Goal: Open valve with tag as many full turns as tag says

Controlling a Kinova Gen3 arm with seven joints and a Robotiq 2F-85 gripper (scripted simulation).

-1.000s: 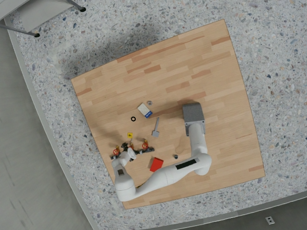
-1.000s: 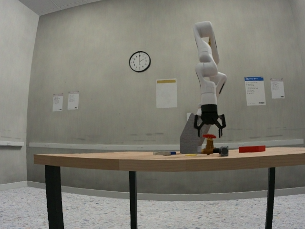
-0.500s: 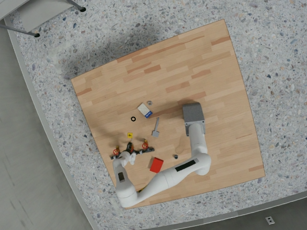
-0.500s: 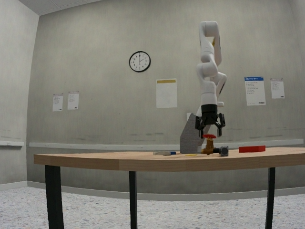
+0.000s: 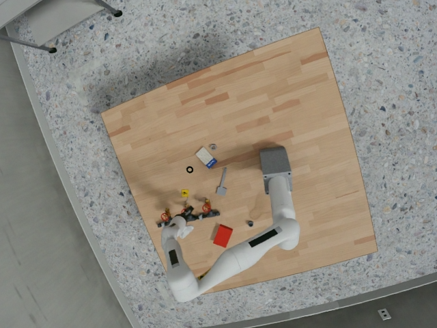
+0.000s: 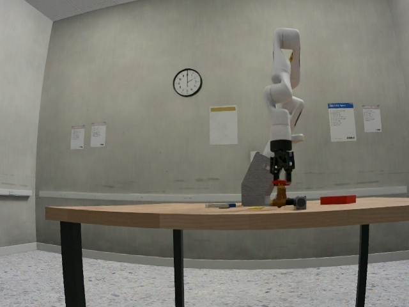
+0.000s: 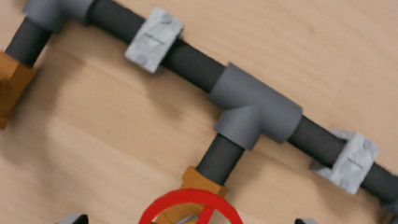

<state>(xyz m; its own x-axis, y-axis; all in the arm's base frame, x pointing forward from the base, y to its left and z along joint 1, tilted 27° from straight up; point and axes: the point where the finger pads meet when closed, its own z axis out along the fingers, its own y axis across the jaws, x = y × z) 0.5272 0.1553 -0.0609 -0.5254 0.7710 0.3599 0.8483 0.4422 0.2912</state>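
Right now the yellow tag is 90 mm to the right of my hand, 80 mm below it and 10 mm behind it. Round my hand: red block: 200 mm to the left, 160 mm behind, 70 mm below; grey scraper: 230 mm behind, 100 mm to the right, 80 mm below; blue box: 270 mm to the right, 170 mm behind, 70 mm below.
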